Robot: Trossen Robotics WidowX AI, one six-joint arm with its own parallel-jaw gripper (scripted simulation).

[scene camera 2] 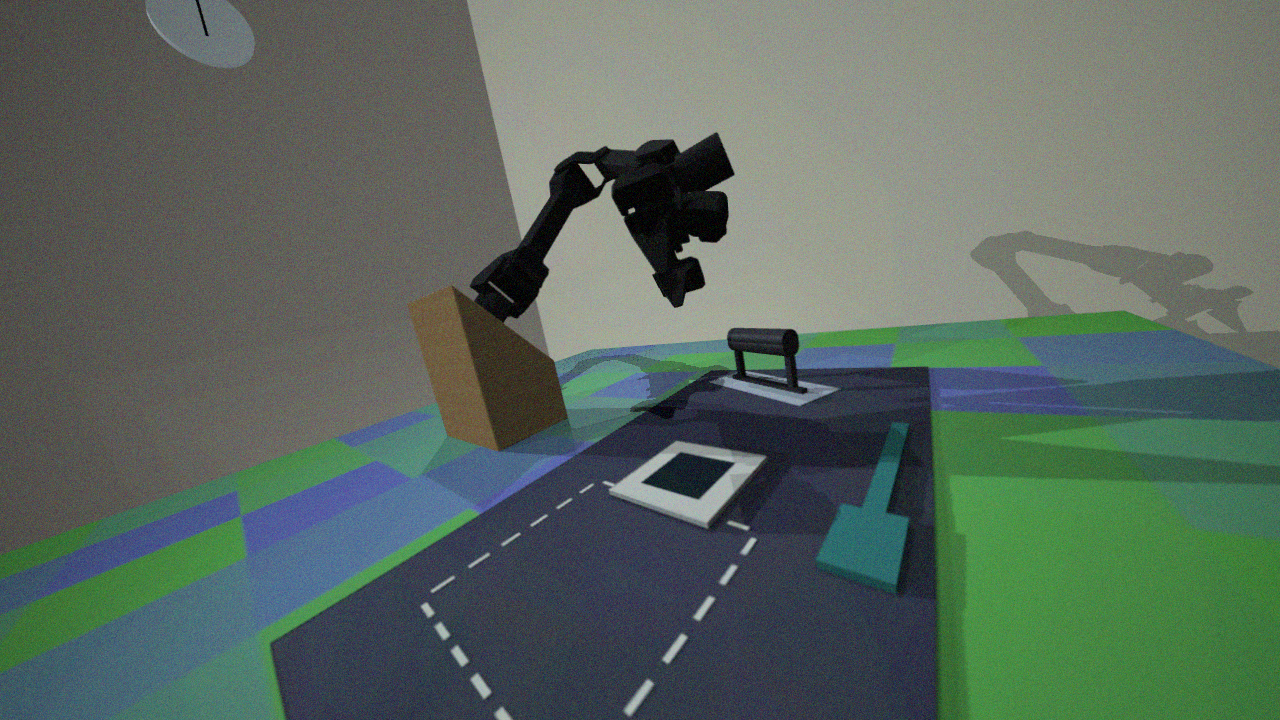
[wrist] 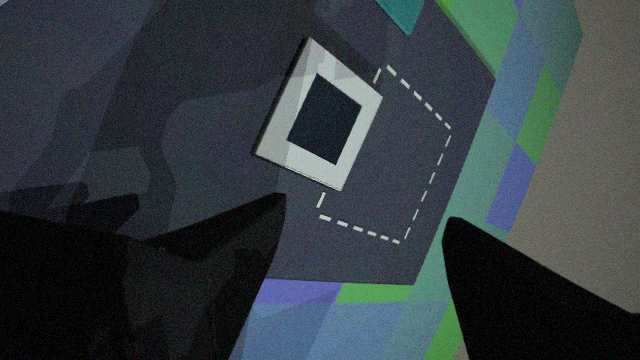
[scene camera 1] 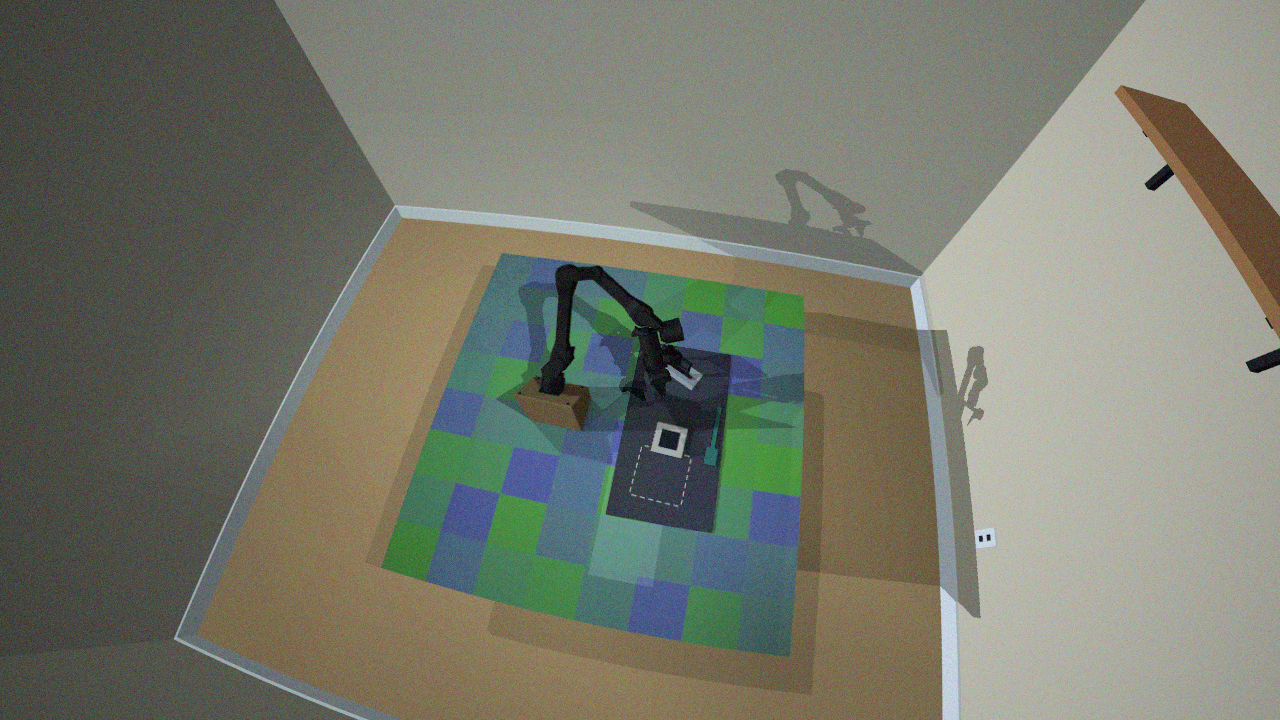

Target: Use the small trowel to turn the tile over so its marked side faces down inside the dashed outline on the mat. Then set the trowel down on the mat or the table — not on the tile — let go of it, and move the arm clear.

My gripper shows in scene camera 2, in the wrist view (365,217) and in scene camera 1. A tile shows in scene camera 2, in the wrist view and in scene camera 1 (670,440). The same spot on the tile: (wrist: 320,119) is (scene camera 2: 691,468). One and the same spot on my gripper: (scene camera 1: 660,388) is (scene camera 2: 653,245).
